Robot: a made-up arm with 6 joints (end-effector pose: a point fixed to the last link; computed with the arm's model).
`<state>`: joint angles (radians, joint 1 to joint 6).
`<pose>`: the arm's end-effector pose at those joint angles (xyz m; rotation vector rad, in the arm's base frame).
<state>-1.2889 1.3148 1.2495 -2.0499 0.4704 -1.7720</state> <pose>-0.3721 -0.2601 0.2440 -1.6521 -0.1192 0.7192</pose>
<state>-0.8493 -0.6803 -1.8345 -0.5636 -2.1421 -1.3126</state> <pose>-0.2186 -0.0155 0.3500 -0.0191 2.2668 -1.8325</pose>
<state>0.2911 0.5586 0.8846 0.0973 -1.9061 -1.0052</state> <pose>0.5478 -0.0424 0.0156 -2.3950 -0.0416 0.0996</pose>
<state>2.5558 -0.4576 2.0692 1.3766 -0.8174 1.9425</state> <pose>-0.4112 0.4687 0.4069 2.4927 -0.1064 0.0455</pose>
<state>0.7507 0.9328 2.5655 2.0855 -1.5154 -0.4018</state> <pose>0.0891 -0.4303 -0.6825 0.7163 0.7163 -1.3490</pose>
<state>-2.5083 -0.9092 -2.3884 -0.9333 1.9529 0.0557</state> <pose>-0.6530 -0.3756 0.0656 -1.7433 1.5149 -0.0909</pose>
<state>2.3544 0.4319 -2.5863 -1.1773 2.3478 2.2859</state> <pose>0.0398 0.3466 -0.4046 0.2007 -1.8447 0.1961</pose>
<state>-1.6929 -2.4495 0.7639 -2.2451 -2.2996 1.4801</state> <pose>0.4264 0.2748 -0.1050 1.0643 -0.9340 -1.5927</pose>
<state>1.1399 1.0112 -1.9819 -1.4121 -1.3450 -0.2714</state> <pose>-0.1124 0.3309 -0.0407 2.4419 1.2053 1.1034</pose>
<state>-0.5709 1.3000 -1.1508 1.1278 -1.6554 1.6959</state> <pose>0.1757 -0.8058 0.3275 -1.7757 -0.2311 0.1061</pose>
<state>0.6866 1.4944 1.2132 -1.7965 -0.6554 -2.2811</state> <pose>0.3282 -0.0952 0.3632 -1.4188 1.4415 0.5796</pose>
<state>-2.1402 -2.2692 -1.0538 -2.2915 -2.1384 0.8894</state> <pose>-0.2487 -0.5300 -0.5254 -0.1176 -0.7930 -1.5182</pose>
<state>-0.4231 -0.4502 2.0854 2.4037 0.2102 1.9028</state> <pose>0.7489 -0.0020 -0.4876 -0.6418 -0.5345 1.7495</pose>
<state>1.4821 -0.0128 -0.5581 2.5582 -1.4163 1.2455</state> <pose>-0.6570 0.1757 0.3531 1.4312 2.0995 0.2379</pose>
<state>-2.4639 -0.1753 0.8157 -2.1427 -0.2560 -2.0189</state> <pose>0.1291 -0.3378 0.0794 -0.5838 -2.4587 0.6787</pose>
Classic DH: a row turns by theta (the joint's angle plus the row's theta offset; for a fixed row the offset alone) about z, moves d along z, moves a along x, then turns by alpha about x. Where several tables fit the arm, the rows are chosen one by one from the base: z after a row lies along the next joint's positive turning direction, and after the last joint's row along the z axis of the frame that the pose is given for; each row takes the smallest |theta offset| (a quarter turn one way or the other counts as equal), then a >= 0, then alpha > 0; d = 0 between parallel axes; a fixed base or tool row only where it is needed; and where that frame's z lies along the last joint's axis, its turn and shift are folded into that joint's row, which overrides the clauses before.
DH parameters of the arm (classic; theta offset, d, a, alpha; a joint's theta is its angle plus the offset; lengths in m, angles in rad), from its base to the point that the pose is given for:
base (fixed): 0 0.062 0 -1.5708
joint 1: -1.5708 -0.073 0.074 1.5708
joint 2: 1.5708 -0.243 0.062 1.5708
joint 3: 1.5708 -0.197 0.158 1.5708
joint 4: 1.5708 -0.048 0.255 -1.5708
joint 5: 0 0.44 -0.079 -1.5708
joint 6: -1.5708 -0.053 0.023 -1.5708
tool (fixed): 0 -0.209 0 0

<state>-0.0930 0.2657 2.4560 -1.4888 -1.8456 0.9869</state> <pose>0.6161 0.0588 0.6247 0.6286 -2.4770 0.6848</pose>
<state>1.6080 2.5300 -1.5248 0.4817 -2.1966 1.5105</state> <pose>0.5682 0.1611 -0.0923 1.7742 -0.1018 -1.5332</pose>
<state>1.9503 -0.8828 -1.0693 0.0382 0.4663 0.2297</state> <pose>-0.3684 -0.0490 -0.3523 -0.4860 1.5181 -1.8514</pose>
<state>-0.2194 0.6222 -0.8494 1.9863 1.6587 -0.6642</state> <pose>0.5136 -0.2882 -0.3859 2.2856 0.4644 -1.3164</pose>
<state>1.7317 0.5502 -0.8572 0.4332 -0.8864 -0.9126</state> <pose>-0.0859 -0.3443 -0.1145 1.8642 -2.3100 0.3935</pose>
